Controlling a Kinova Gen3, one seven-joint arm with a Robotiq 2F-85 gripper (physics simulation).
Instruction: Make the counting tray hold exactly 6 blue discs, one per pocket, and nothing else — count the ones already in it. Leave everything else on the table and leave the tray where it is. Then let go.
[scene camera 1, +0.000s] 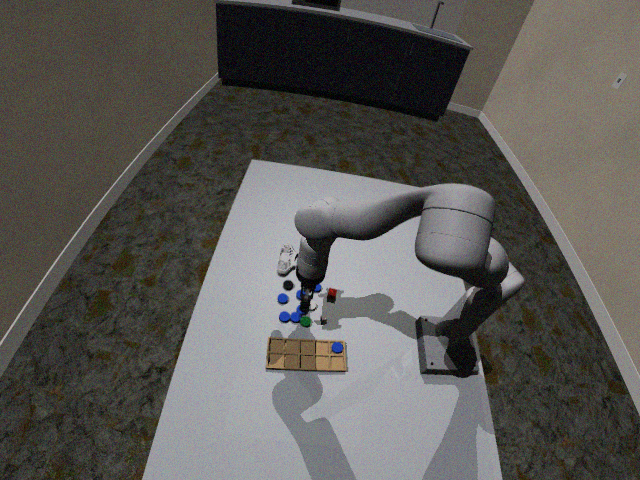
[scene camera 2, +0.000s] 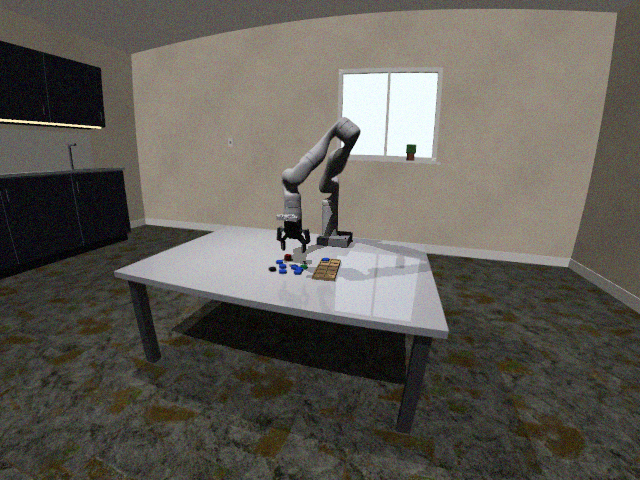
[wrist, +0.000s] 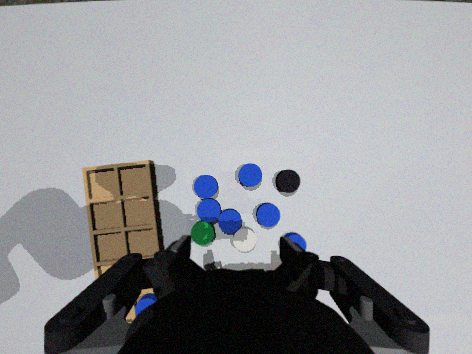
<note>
My gripper (wrist: 235, 245) is open, holding nothing. Also in view: a wooden counting tray (scene camera 1: 292, 354).
The wooden counting tray is seen too in the wrist view (wrist: 122, 205).
</note>
